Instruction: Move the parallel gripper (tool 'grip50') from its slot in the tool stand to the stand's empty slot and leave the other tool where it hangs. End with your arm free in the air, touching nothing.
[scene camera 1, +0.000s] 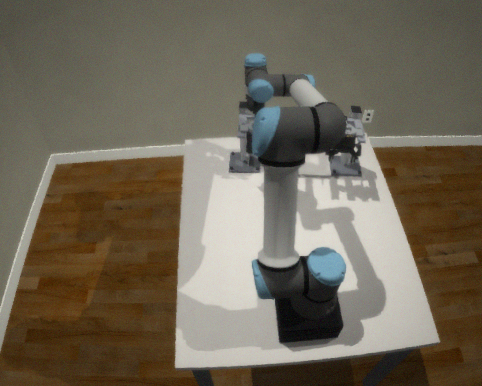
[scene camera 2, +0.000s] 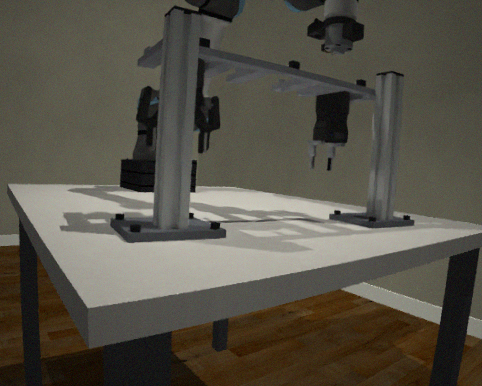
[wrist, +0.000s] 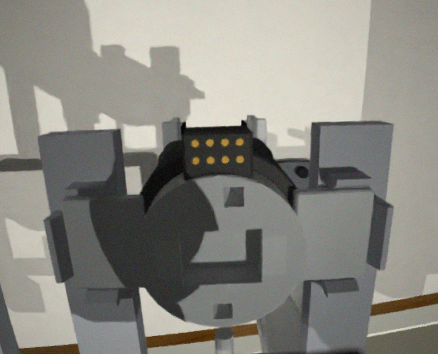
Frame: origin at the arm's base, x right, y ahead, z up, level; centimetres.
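Where they show: end effector, tool point: (scene camera 2: 338, 48); arm's base, origin of the base link: (scene camera 1: 313, 298) (scene camera 2: 154, 159).
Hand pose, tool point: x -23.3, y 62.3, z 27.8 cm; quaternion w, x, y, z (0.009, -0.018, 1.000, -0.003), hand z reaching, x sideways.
Each offset is from my tool point to the centre of the thing. "pt": to the spot under its first point. Level surfaces: height alone.
My arm's tool changer (scene camera 2: 338, 42) carries no gripper. It is in the air above the rail, over the parallel gripper, with a visible gap. The parallel gripper (scene camera 2: 321, 166) hangs in the slot beside the right post in scene camera 2, its two fingers apart with nothing between them. Its round grey coupling plate {pt dy +1.0, dx -0.7, dz -8.1 cm} (wrist: 240, 300) and gold-dotted contact block (wrist: 217, 152) face the wrist camera between the slot's two arms. The adaptive gripper (scene camera 1: 345, 149) (scene camera 2: 209, 117) hangs at the stand's other end, partly hidden by a post. The empty slot {pt dy +0.0, dx +13.9, dz -11.0 cm} (scene camera 2: 285, 86) is between the two tools.
The stand's rail {pt dy +9.7, dx +27.7, dz -10.8 cm} (scene camera 2: 250, 62) joins two upright posts (scene camera 2: 176, 125) (scene camera 2: 386, 150) with bolted base plates on the white table {dz -38.1 cm} (scene camera 1: 225, 215) (scene camera 2: 250, 270). The arm's elbow hides much of the stand in scene camera 1. Black knobs stand up from the rail.
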